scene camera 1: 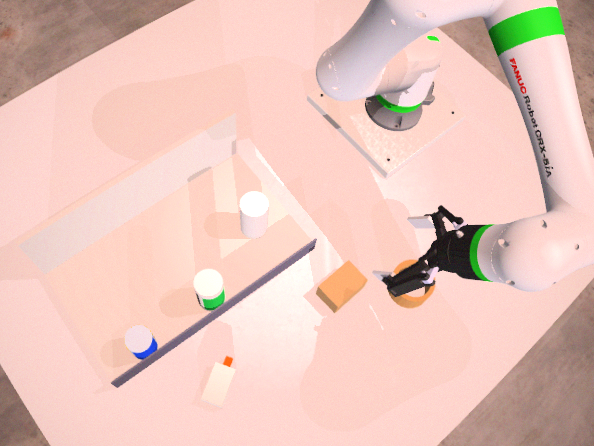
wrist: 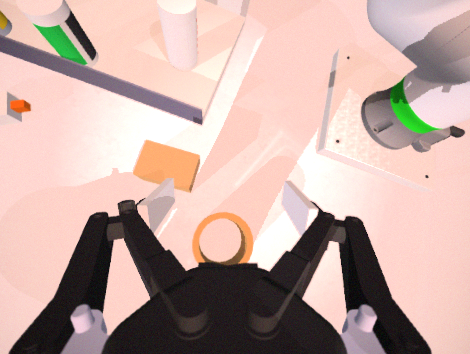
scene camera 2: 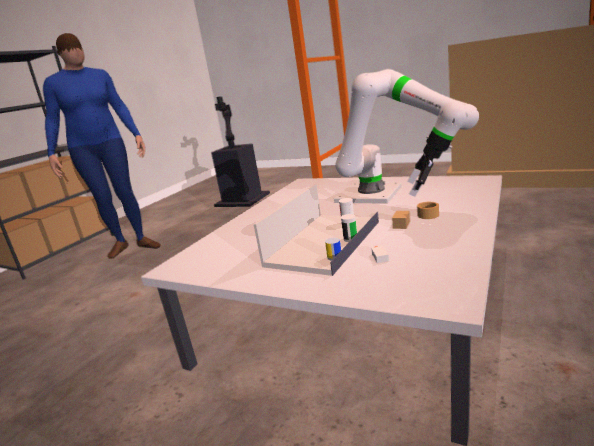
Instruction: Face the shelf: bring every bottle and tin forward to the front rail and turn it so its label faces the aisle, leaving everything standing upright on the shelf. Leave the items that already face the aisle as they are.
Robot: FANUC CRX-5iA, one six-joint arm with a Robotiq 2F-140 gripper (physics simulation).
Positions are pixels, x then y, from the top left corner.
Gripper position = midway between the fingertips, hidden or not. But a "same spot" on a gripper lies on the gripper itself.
Labels:
My gripper shows in scene camera 1, in the wrist view and in scene camera 2 [411,188]. The same spot on my gripper: [scene camera 1: 418,275] is [wrist: 70,295].

